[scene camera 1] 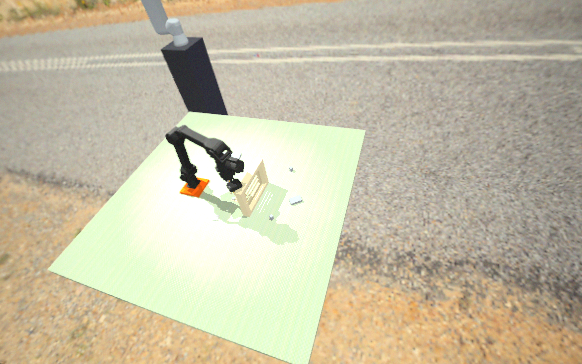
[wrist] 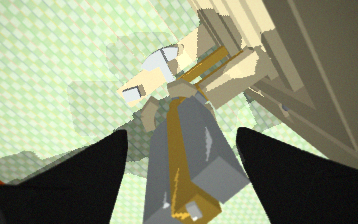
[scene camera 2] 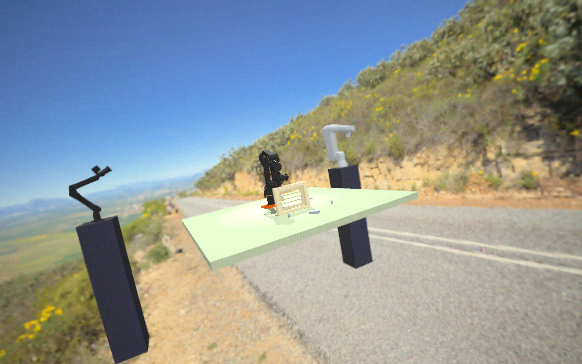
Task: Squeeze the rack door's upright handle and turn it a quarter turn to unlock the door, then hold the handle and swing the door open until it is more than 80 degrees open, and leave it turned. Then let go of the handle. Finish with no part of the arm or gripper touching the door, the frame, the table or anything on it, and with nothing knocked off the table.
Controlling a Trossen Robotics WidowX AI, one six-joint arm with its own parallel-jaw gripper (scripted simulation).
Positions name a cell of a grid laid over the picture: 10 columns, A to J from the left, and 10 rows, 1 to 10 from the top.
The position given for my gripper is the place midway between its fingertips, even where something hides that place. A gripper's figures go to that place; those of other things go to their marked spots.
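My gripper (wrist: F7), 11 cm from the lens. Beige slatted rack door (wrist: H3), 12 cm from the lens.
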